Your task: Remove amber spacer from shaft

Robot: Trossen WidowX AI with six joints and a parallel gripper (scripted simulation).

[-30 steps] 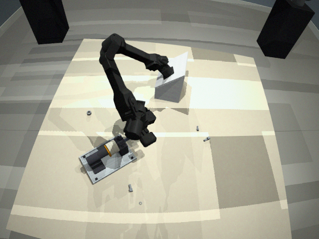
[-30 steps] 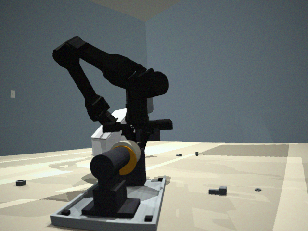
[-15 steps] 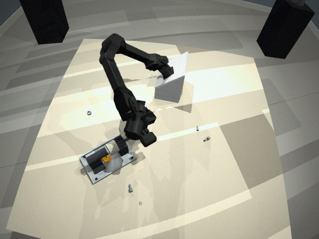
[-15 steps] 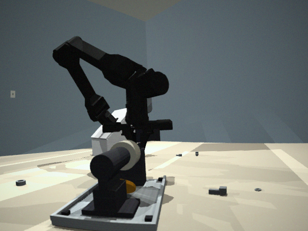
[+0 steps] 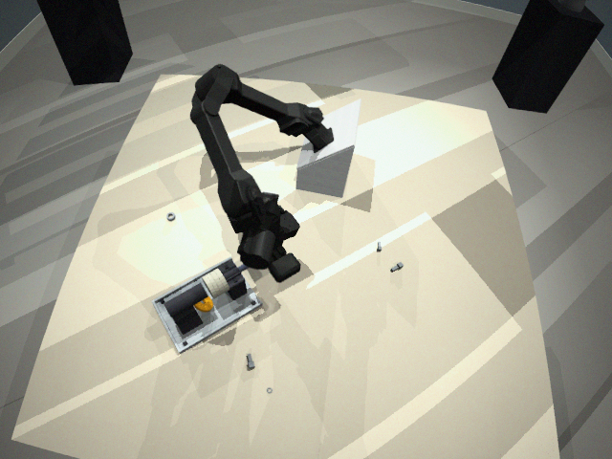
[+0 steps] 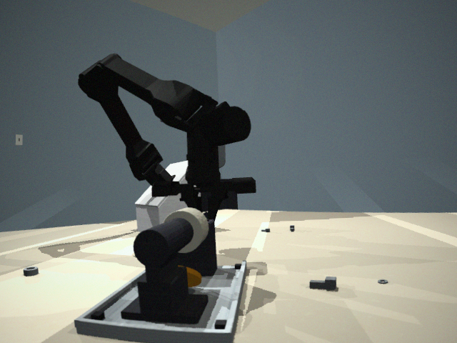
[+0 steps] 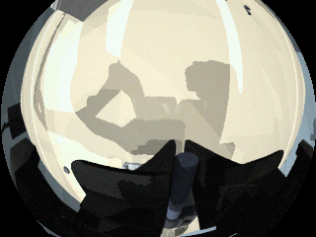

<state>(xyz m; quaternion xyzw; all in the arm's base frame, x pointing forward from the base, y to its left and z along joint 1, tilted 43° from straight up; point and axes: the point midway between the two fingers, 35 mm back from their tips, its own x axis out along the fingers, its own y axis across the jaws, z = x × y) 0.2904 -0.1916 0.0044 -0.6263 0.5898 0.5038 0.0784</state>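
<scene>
Now: gripper tip 6 cm to the left of the grey-blue shaft, 4 cm short of it and 3 cm below it. From my gripper tip the other things lie so: nut: 27 cm to the right, 15 cm behind, 4 cm below; cream spacer: 11 cm to the right, 7 cm ahead, 3 cm above; amber spacer: 15 cm to the right, 10 cm ahead, 2 cm below.
</scene>
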